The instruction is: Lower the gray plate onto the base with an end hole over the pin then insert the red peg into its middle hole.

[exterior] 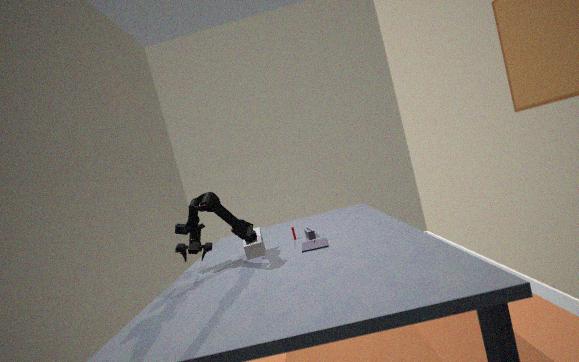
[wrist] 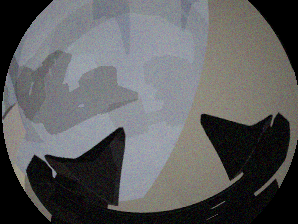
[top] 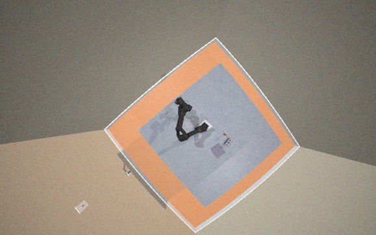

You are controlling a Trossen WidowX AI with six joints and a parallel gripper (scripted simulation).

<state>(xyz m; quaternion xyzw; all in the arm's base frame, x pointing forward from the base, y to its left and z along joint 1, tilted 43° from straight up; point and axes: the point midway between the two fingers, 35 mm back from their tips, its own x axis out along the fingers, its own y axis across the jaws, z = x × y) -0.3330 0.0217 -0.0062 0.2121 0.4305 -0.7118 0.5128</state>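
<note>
Right now the gray plate is 69 cm ahead of my gripper tip, 3 cm below it and 1 cm to the left of it. The rest, counted from my gripper tip: square base 68 cm ahead, 12 cm to the right, 6 cm below; then red peg 60 cm ahead, 6 cm to the left, 2 cm below.
</note>
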